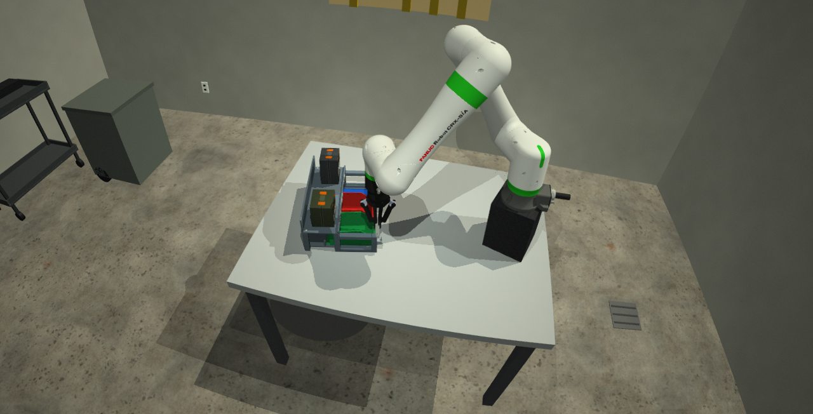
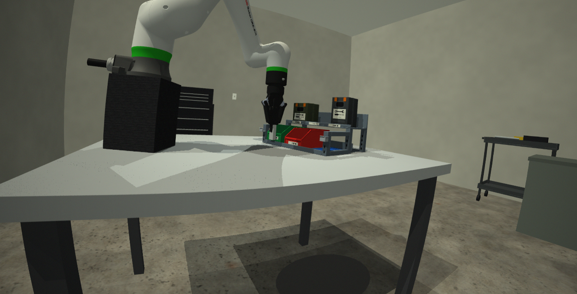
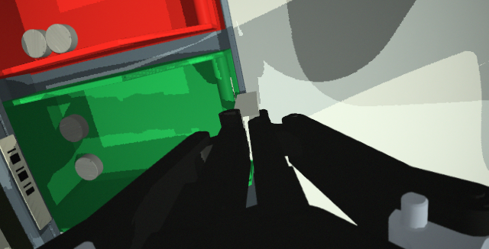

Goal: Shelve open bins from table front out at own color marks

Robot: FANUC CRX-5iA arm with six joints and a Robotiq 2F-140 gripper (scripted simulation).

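The green bin is 90 mm ahead of my hand, 20 mm to the left of it and 10 mm below it. Also, from my hand: red bin: 130 mm ahead, 90 mm to the right, 10 mm below.
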